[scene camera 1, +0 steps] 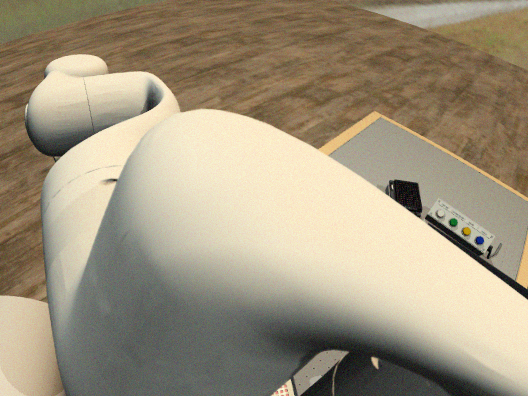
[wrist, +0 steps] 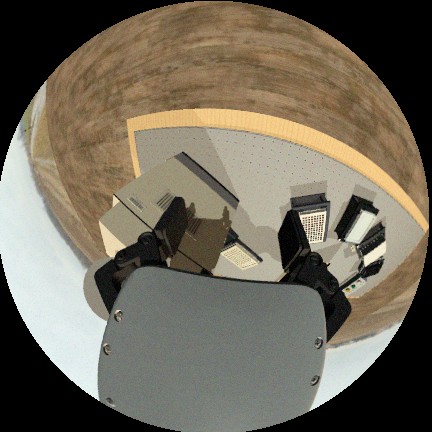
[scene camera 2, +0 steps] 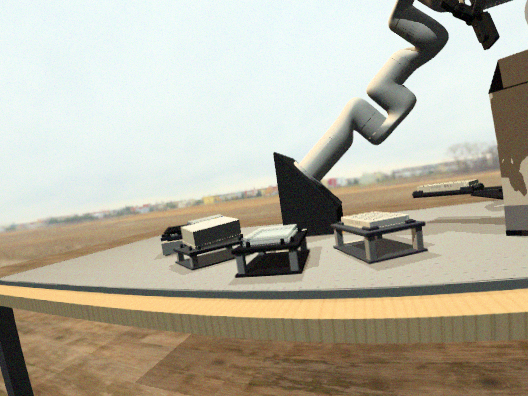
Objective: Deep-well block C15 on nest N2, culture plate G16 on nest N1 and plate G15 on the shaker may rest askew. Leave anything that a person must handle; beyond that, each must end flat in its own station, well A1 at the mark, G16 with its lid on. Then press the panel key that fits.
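The tall pale deep-well block [scene camera 2: 210, 233] [wrist: 375, 253] stands on a dark nest. The clear culture plate [scene camera 2: 270, 234] [wrist: 361, 225] lies on the dark nest beside it; its exact seating is too small to tell. A black plate [scene camera 1: 408, 195] [wrist: 372, 268] sits on a small device near the key panel, apparently the shaker. The panel [scene camera 1: 460, 227] [wrist: 354, 286] has white, green, yellow and blue keys; its lettering is unreadable. My gripper [wrist: 234, 215] is open and empty, high above the table beside a large beige instrument. The arm hides both nests in scene camera 1.
The beige box-shaped instrument [scene camera 2: 515, 125] [wrist: 165, 195] stands at the opposite end from the panel. A pale plate [scene camera 2: 445, 187] [wrist: 241, 255] lies on its extended dark carrier. Another many-welled plate [scene camera 2: 375, 219] [wrist: 314, 225] rests on a legged stand between the instrument and the culture plate.
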